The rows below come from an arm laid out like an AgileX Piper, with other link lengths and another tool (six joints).
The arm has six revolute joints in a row. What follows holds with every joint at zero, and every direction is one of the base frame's.
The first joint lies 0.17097 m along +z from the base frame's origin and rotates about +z.
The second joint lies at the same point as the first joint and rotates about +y.
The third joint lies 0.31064 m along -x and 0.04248 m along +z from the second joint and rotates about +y.
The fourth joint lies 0.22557 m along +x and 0.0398 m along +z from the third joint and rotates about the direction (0.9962, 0, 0.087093).
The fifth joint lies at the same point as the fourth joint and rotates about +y.
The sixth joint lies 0.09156 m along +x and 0.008 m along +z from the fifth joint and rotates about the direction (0.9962, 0, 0.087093).
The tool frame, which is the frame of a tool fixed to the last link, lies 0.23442 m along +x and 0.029 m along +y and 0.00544 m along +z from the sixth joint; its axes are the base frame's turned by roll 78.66, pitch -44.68 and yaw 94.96 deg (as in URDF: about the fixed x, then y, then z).
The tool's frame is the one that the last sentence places.
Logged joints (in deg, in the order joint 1, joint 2, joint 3, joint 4, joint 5, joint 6), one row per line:
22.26, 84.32, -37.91, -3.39, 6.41, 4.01
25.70, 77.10, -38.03, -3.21, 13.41, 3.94
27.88, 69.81, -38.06, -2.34, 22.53, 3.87
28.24, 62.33, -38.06, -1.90, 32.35, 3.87
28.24, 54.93, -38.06, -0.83, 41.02, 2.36
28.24, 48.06, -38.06, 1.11, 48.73, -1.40
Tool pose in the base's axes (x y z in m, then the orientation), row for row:
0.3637, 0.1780, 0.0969, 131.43, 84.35, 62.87
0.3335, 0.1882, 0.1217, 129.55, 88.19, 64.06
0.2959, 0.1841, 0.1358, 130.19, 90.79, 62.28
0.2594, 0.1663, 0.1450, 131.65, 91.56, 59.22
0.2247, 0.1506, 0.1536, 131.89, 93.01, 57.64
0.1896, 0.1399, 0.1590, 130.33, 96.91, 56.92
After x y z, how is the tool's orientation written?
As a rotation vector, in degrees.
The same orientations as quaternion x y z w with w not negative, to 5 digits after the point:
0.77667, 0.49845, 0.37152, 0.10150
0.76185, 0.51863, 0.37672, 0.09319
0.76095, 0.53066, 0.36402, 0.08279
0.76773, 0.53394, 0.34535, 0.07894
0.76743, 0.54120, 0.33539, 0.07523
0.75551, 0.56177, 0.32996, 0.06891

